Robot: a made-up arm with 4 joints. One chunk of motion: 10 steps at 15 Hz.
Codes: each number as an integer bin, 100 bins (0 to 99) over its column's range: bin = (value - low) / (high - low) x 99, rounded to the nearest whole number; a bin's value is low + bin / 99 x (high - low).
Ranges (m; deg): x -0.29..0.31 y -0.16..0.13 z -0.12..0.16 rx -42..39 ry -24..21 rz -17..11
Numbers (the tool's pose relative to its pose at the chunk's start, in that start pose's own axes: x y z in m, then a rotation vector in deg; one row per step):
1: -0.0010 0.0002 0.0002 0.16 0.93 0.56
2: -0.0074 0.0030 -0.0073 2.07 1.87 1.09
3: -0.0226 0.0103 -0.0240 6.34 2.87 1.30
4: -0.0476 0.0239 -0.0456 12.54 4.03 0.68
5: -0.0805 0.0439 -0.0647 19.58 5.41 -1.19
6: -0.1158 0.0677 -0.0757 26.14 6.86 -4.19
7: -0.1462 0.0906 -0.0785 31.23 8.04 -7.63
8: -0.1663 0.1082 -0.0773 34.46 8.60 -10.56
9: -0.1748 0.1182 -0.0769 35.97 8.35 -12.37
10: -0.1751 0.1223 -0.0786 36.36 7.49 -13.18
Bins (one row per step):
1: 48 55 42 52 55 62
2: 47 56 40 54 57 64
3: 44 58 34 59 59 65
4: 40 63 26 67 62 63
5: 35 70 20 75 65 56
6: 29 78 16 83 68 45
7: 24 86 15 90 70 33
8: 20 92 15 93 72 23
9: 19 95 15 95 71 16
10: 19 96 15 96 69 14

